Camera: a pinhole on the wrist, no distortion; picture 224 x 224 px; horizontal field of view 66.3 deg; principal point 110.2 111.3 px. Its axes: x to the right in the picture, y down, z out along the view. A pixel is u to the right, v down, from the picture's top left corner.
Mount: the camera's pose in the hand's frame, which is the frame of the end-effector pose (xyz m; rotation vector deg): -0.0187 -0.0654 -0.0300 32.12 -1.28 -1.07
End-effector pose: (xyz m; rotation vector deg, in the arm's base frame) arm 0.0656 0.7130 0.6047 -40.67 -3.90 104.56
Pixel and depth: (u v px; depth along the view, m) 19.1 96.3 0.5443
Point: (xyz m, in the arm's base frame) 0.2578 0.6922 1.2195
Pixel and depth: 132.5 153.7 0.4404
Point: 0.0364 0.9333 1.0001
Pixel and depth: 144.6 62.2 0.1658
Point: 0.1854 0.8197 0.7444
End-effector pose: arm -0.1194 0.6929 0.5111 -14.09 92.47 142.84
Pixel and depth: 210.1 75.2 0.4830
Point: -0.2853 1.1729 0.2203
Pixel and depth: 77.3 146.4 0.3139
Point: -0.0093 1.0060 0.4826
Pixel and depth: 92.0 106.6 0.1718
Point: -0.0488 0.8587 0.4237
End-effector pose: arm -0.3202 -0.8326 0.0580 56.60 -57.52 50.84
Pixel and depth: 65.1 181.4 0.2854
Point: -0.3112 -1.1387 -0.0052
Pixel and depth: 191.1 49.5 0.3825
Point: 0.0260 -1.1408 0.1553
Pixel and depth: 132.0 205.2 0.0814
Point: -0.2735 -0.9148 0.0452
